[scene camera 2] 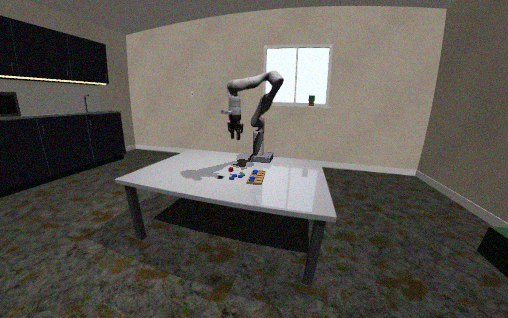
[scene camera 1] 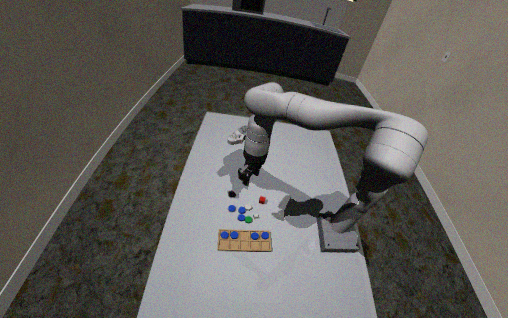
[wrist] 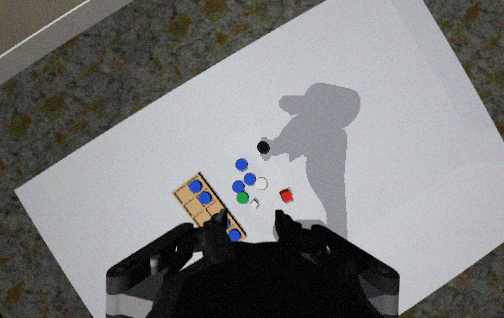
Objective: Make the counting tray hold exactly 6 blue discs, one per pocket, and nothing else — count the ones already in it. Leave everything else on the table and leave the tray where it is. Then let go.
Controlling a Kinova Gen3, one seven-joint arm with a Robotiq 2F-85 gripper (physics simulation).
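Note:
The wooden counting tray (scene camera 1: 245, 246) (scene camera 2: 259, 180) (wrist: 186, 195) lies flat with two rows of pockets. In scene camera 1 its far row holds two blue discs at the left end and two at the right end; the far middle pocket and the near row are empty. Three loose blue discs, one (scene camera 1: 232, 208) (wrist: 241, 164), another (scene camera 1: 242, 210) (wrist: 249, 179) and a third (scene camera 1: 241, 217) (wrist: 238, 186), lie beyond the tray. My gripper (scene camera 1: 244, 180) (scene camera 2: 235, 137) (wrist: 251, 217) is partly open and empty, high above the table. In the wrist view a finger hides part of the tray.
A green disc (scene camera 1: 248, 219) (wrist: 242, 198) touches the third loose blue disc. A white disc (scene camera 1: 249, 207) (wrist: 261, 183), small white block (scene camera 1: 256, 216) (wrist: 255, 203), red cube (scene camera 1: 262, 200) (wrist: 286, 195) and black disc (scene camera 1: 231, 193) (wrist: 263, 147) lie nearby. The arm's base (scene camera 1: 339, 242) stands right of the tray.

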